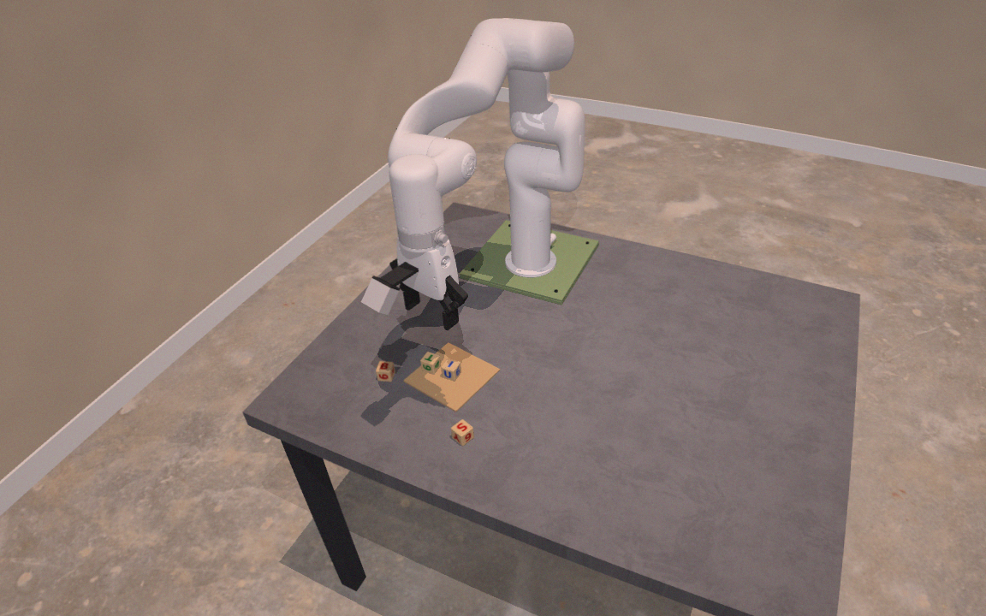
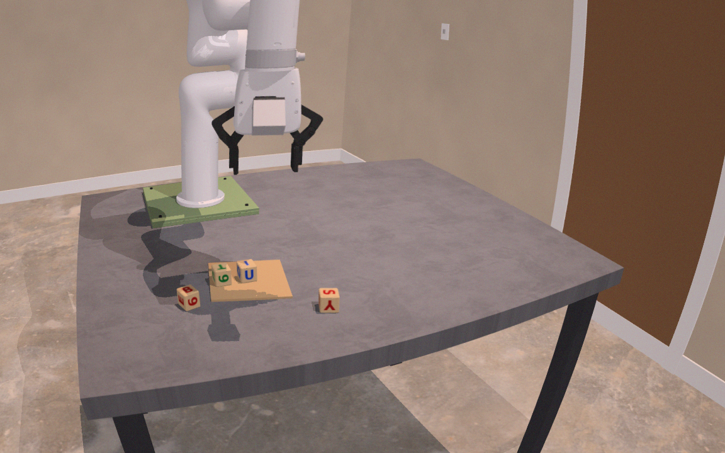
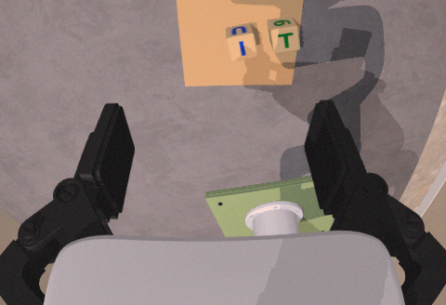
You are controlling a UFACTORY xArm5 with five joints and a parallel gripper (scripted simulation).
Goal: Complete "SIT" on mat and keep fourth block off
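Now: hand 6 cm short of the wooden block, 9 cm to the right of it and 21 cm above it. From my hand the other things lie so: tan mat 6 cm behind, 2 cm to the right, 22 cm below; then red B block 1 cm ahead, 14 cm to the right, 21 cm below.
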